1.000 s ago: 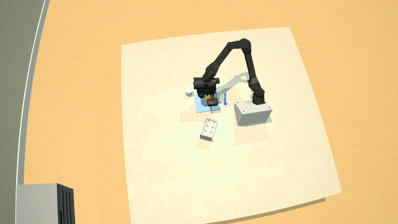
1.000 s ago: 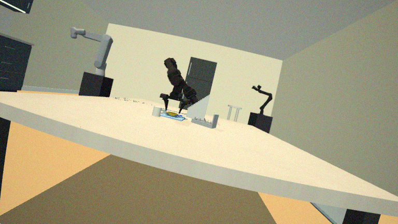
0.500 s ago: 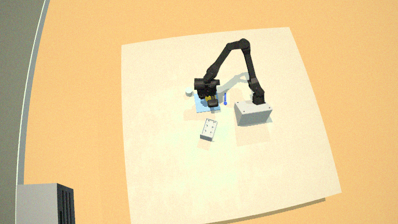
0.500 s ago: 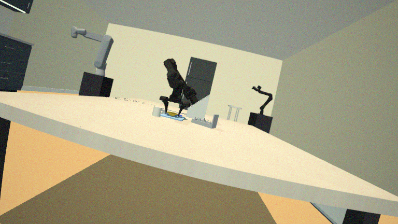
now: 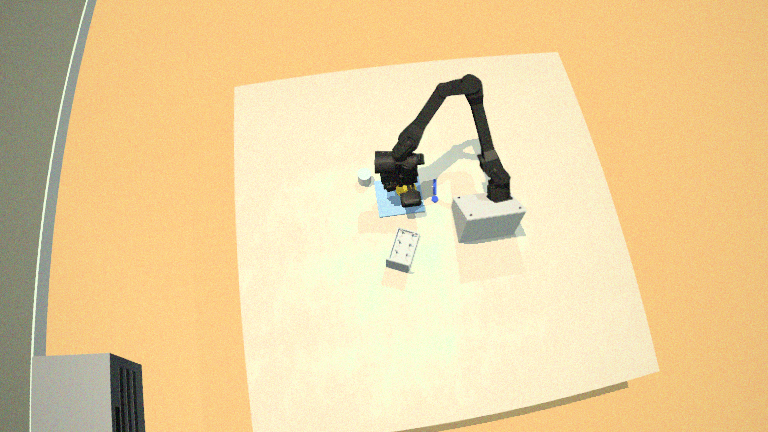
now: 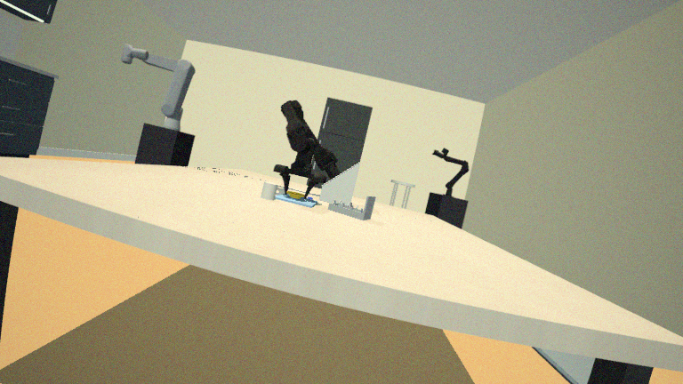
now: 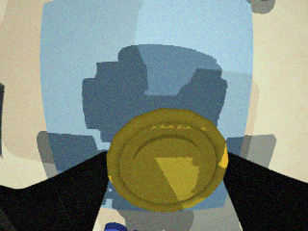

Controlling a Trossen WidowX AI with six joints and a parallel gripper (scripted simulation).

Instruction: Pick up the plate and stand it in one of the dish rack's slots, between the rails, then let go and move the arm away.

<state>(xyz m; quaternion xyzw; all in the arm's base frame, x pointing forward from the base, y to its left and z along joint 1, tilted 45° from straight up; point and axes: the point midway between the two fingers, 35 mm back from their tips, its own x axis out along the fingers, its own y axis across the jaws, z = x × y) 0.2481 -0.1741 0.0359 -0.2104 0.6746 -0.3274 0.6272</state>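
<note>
Now: gripper tip 70 mm short of the grey dish rack, 200 mm to the right of it and 20 mm below it. The rest, counted from my gripper tip: white cup (120 mm ahead, 80 mm to the right, 20 mm above); blue spoon (90 mm behind, 30 mm to the left); yellow plate (10 mm above).
</note>
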